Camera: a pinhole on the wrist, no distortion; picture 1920 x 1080 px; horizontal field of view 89.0 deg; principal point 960.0 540.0 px. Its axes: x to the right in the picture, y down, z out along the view. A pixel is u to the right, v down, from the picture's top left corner.
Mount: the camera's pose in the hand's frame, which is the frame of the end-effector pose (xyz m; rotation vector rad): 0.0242 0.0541 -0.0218 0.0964 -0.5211 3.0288
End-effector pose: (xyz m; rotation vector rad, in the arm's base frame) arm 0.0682 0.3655 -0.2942 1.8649 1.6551 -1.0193
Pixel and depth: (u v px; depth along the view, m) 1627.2 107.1 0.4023
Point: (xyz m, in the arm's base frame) 0.0640 -0.1155 -0.4181
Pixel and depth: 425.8 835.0 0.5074
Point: -0.2859 0.3336 -0.7371
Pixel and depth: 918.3 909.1 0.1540
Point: -0.0067 0.3205 -0.3777
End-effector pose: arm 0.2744 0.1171 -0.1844 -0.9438 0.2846 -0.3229
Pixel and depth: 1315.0 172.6 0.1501
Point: 0.3197 0.2622 -0.1530
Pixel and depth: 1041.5 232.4 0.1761
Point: 0.3634 0.2555 -0.1354
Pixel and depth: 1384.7 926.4 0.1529
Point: 0.2716 0.1840 -0.0796
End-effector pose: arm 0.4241 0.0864 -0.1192 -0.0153 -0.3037 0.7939
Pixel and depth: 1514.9 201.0 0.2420
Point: 0.2536 0.0376 0.0816
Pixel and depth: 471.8 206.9 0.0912
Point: 0.4200 0.1685 -0.0376
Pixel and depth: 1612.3 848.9 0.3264
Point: 0.3276 -0.1688 0.1056
